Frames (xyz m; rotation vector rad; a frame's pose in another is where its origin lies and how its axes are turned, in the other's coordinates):
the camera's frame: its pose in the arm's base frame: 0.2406 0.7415 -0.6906 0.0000 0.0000 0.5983
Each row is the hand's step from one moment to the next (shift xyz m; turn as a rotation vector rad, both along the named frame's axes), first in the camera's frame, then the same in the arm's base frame.
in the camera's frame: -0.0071 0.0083 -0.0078 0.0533 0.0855 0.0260
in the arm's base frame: -0.0105 0.0029 -0.0078 -0.0041 0.1007 0.0260
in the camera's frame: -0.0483 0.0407 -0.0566 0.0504 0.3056 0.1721
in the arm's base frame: -0.0628 0.0064 -0.0566 -0.1305 0.2809 0.1721
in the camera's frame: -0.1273 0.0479 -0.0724 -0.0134 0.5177 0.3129
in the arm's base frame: -0.1322 -0.0321 -0.0724 -0.3027 0.4202 0.3129
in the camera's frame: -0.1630 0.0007 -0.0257 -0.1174 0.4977 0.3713
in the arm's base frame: -0.1351 -0.0912 -0.0257 -0.3773 0.3451 0.3713
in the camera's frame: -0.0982 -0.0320 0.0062 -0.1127 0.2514 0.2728
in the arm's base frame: -0.0631 -0.0818 0.0062 -0.2347 0.1443 0.2728
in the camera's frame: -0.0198 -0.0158 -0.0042 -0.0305 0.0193 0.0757
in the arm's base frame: -0.0075 -0.0242 -0.0042 -0.0361 -0.0012 0.0757
